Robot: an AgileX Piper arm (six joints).
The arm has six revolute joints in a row. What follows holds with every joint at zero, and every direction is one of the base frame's.
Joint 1 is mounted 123 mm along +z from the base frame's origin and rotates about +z.
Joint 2 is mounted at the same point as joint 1 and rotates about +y.
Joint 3 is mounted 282.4 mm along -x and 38.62 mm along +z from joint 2 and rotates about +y.
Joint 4 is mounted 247.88 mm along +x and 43.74 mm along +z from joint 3 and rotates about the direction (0.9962, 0, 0.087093).
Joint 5 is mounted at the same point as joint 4 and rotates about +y.
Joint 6 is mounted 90.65 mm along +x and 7.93 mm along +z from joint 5 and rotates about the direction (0.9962, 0, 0.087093).
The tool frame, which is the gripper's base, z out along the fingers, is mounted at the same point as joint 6; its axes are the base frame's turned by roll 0, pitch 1.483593 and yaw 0 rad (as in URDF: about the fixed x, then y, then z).
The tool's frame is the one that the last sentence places.
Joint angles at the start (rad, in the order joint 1, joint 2, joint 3, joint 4, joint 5, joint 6): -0.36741 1.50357 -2.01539 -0.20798 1.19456 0.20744
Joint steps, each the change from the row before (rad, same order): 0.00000 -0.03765 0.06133 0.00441 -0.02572 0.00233; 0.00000 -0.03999 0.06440 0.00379 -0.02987 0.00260; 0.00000 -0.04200 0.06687 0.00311 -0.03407 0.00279; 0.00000 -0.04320 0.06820 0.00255 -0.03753 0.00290; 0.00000 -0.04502 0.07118 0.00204 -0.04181 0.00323; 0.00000 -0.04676 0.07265 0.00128 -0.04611 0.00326; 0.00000 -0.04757 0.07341 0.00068 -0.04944 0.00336
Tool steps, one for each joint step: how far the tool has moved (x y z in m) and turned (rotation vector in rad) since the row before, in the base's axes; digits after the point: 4 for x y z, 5 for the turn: -0.0062 0.0030 -0.0040 0.00179 -0.00277 0.00555; -0.0066 0.0031 -0.0044 0.00009 -0.00575 0.00567; -0.0071 0.0033 -0.0048 -0.00181 -0.00898 0.00586; -0.0073 0.0034 -0.0052 -0.00344 -0.01187 0.00607; -0.0076 0.0035 -0.0059 -0.00483 -0.01465 0.00638; -0.0080 0.0036 -0.0062 -0.00714 -0.01858 0.00679; -0.0081 0.0037 -0.0066 -0.00875 -0.02152 0.00715
